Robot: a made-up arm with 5 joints.
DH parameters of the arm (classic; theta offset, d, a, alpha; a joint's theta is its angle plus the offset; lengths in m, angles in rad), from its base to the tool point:
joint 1: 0 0.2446 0 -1.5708
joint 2: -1.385 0 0.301 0
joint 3: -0.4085 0 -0.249 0
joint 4: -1.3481 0 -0.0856 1.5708
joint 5: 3.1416 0.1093 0 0
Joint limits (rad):
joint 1: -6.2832..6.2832
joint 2: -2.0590..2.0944
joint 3: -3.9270..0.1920
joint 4: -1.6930..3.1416
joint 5: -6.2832..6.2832
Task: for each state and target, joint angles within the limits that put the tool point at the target. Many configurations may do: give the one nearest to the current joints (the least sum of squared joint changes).
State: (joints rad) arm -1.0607 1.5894 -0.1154 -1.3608 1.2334
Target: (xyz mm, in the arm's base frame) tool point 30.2 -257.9 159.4
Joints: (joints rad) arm -1.4542 0.9573 -0.0758 -1.6930 1.2334
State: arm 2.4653 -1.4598 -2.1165 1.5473 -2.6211
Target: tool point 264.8 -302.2 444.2
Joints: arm 2.2903 -1.9880 -1.8149 1.9730 -2.6211
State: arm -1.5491 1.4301 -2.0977 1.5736 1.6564
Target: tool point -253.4 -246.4 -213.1
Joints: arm -2.3702 1.7950 -2.1358 1.4172 1.6564
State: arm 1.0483 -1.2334 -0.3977 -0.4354 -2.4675
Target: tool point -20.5 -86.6 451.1
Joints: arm 1.3384 -1.9338 0.0777 -0.6951 -2.4675
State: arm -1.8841 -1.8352 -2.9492 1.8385 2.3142
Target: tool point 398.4 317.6 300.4
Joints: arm -2.4686 -1.9300 -2.6673 2.3716 2.3142
